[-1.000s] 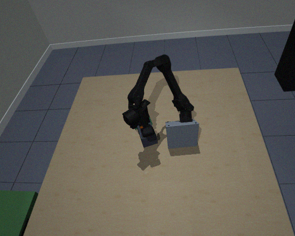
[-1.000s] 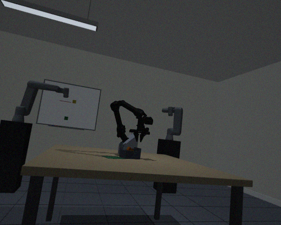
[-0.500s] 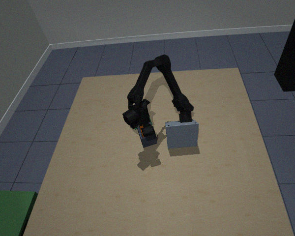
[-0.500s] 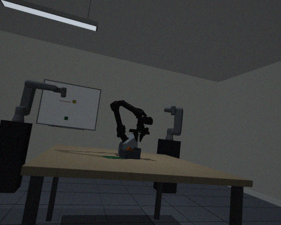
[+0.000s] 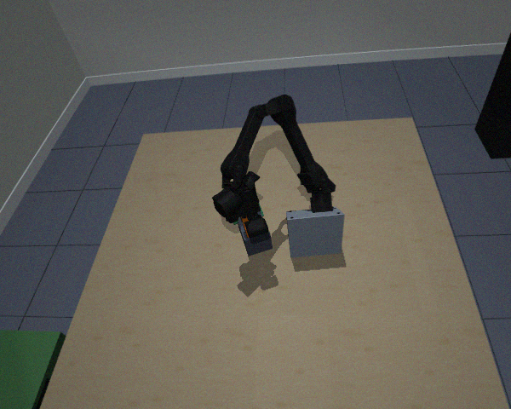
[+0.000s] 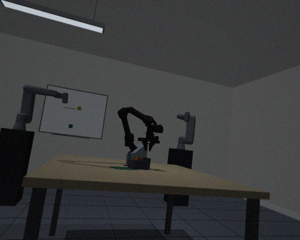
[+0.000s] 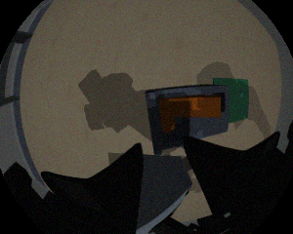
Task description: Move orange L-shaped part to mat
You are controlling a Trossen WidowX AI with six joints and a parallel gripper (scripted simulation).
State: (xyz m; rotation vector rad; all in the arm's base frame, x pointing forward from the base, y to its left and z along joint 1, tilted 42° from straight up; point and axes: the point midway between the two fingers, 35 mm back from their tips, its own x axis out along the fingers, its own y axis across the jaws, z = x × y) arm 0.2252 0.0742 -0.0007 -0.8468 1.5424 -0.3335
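Now: the orange L-shaped part 1 cm ahead of my gripper tip, 4 cm to the right of it and 10 cm below it. From my gripper tip the other things lie so: green mat: 6 cm ahead, 21 cm to the right, 16 cm below.
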